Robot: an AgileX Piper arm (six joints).
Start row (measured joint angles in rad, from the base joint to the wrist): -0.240 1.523 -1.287 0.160 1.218 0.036
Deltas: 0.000 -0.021 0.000 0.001 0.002 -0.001; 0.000 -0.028 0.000 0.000 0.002 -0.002; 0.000 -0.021 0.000 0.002 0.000 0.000; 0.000 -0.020 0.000 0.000 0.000 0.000; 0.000 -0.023 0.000 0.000 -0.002 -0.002; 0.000 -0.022 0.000 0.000 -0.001 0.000; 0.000 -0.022 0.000 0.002 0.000 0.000; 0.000 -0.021 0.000 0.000 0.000 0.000; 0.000 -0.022 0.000 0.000 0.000 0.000; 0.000 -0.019 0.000 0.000 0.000 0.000; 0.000 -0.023 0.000 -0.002 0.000 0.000; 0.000 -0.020 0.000 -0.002 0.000 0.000; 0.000 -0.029 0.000 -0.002 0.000 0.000; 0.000 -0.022 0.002 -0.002 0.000 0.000; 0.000 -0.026 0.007 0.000 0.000 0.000; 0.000 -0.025 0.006 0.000 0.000 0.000; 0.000 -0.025 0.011 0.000 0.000 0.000; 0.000 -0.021 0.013 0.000 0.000 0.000; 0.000 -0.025 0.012 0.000 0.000 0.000; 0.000 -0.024 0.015 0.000 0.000 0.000; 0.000 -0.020 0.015 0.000 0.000 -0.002; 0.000 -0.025 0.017 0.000 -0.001 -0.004
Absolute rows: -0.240 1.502 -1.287 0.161 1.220 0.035; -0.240 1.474 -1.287 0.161 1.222 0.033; -0.240 1.453 -1.287 0.163 1.222 0.033; -0.240 1.433 -1.287 0.163 1.222 0.033; -0.240 1.410 -1.287 0.163 1.220 0.031; -0.240 1.388 -1.287 0.163 1.219 0.031; -0.240 1.366 -1.287 0.165 1.219 0.031; -0.240 1.345 -1.287 0.165 1.219 0.031; -0.240 1.323 -1.287 0.165 1.219 0.031; -0.240 1.304 -1.287 0.165 1.219 0.031; -0.240 1.281 -1.287 0.163 1.219 0.031; -0.240 1.261 -1.287 0.161 1.219 0.031; -0.240 1.232 -1.287 0.159 1.219 0.031; -0.240 1.210 -1.285 0.157 1.219 0.031; -0.240 1.184 -1.278 0.157 1.219 0.031; -0.240 1.159 -1.272 0.157 1.219 0.031; -0.240 1.134 -1.261 0.157 1.219 0.031; -0.240 1.113 -1.248 0.157 1.219 0.031; -0.240 1.088 -1.236 0.157 1.219 0.031; -0.240 1.064 -1.221 0.157 1.219 0.031; -0.240 1.044 -1.206 0.157 1.219 0.029; -0.240 1.019 -1.189 0.157 1.218 0.025
